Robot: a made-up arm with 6 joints.
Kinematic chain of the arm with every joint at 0, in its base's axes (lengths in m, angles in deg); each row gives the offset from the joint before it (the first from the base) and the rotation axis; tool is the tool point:
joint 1: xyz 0 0 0.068 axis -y
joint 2: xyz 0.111 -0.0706 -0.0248 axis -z
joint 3: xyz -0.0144 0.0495 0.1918 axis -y
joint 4: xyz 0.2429 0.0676 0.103 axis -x
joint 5: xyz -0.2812 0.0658 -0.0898 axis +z
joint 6: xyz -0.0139 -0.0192 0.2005 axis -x
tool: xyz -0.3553 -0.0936 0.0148
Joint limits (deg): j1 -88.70..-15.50 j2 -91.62..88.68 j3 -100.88..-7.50 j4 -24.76..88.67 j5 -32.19..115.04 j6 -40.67..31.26
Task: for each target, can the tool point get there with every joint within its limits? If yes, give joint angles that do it. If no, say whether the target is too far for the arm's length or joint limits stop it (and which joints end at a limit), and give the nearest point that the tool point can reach.
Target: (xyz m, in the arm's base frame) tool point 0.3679 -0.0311 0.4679
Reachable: yes | joints -48.41 24.57 -30.99 22.18 26.09 -33.33
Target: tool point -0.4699 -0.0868 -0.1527
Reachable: no: joint limits stop it (at a limit: joint 1, joint 3, joint 5) | nearest point -0.0917 -0.1046 -0.2528 | short by 0.392 m
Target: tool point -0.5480 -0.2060 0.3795
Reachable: no: joint limits stop it (at a limit: joint 1, joint 3, joint 5, joint 6) | nearest point -0.3450 -0.1691 0.3739 | short by 0.206 m
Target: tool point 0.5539 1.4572 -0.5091
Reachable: no: too far | nearest point 0.3571 0.4432 -0.1959 | short by 1.079 m
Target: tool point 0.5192 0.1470 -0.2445
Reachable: yes | joints -80.83 -21.94 -88.52 57.43 32.96 -1.39
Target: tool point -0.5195 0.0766 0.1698
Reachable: no: joint limits stop it (at a limit: joint 1, joint 3, joint 4, joint 5, joint 6) | nearest point -0.3367 0.0445 0.3086 | short by 0.232 m
